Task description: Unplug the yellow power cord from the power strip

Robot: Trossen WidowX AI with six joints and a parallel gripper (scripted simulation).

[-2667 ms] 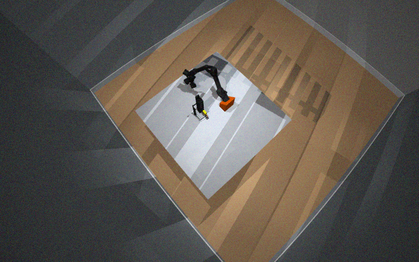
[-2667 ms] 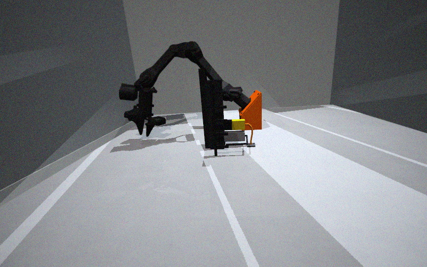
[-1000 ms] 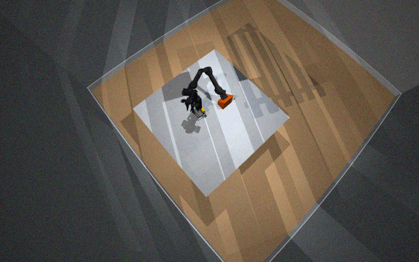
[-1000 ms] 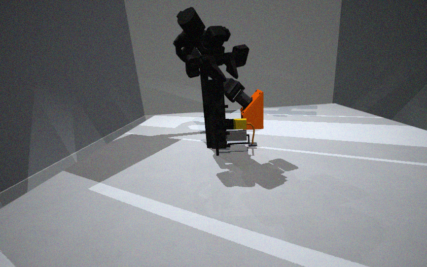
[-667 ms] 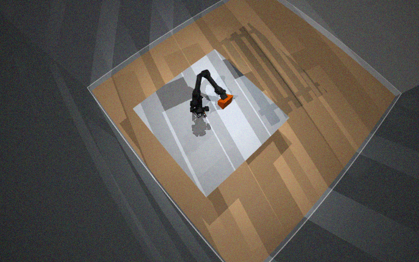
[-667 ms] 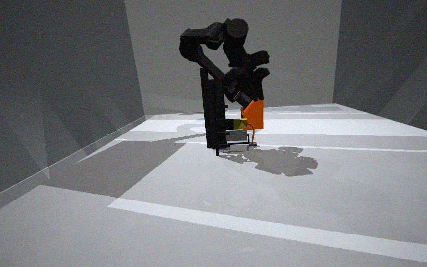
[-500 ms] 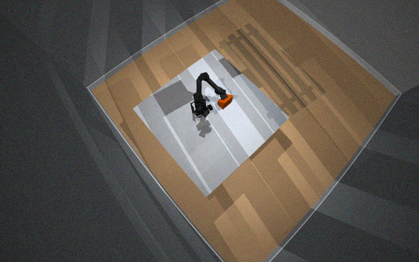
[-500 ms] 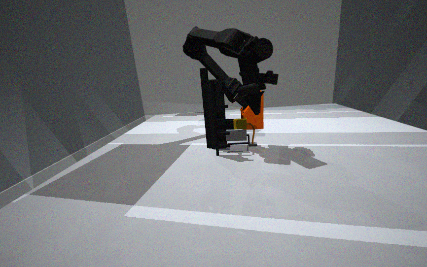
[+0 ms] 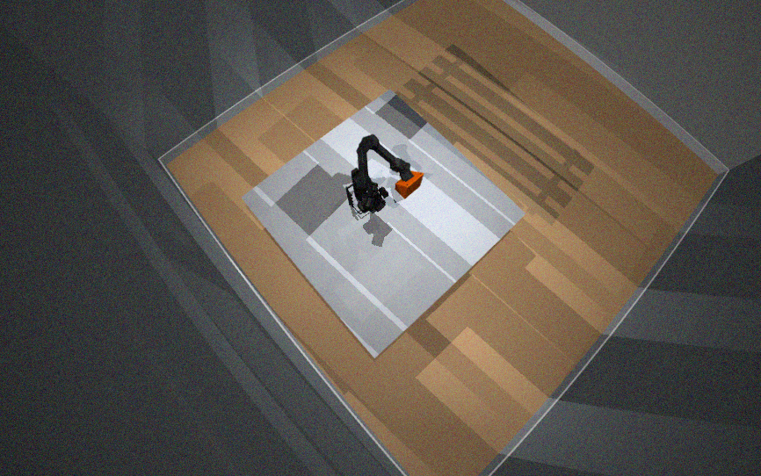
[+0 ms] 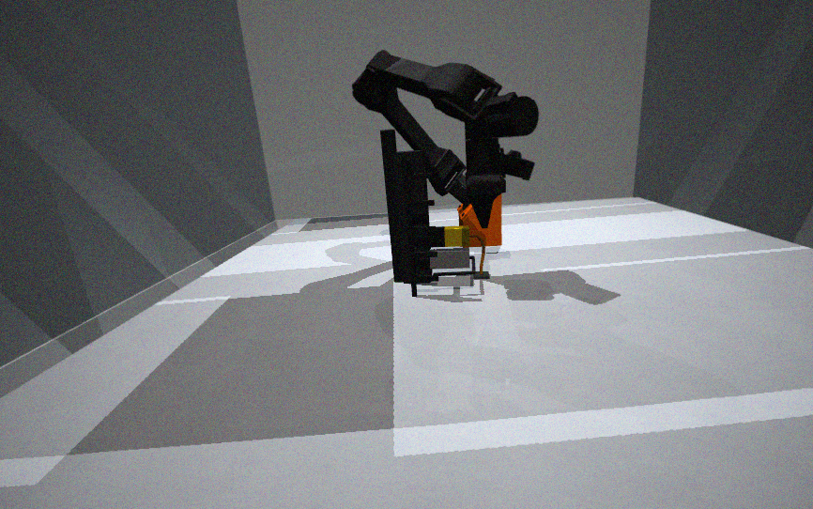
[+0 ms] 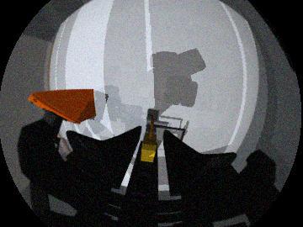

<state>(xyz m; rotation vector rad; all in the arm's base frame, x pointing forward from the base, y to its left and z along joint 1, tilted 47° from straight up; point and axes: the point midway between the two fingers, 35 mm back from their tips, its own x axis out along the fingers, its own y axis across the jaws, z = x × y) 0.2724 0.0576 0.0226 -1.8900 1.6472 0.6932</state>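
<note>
Now: the yellow plug 7 cm to the right of my gripper tip and 1 cm below it.
</note>
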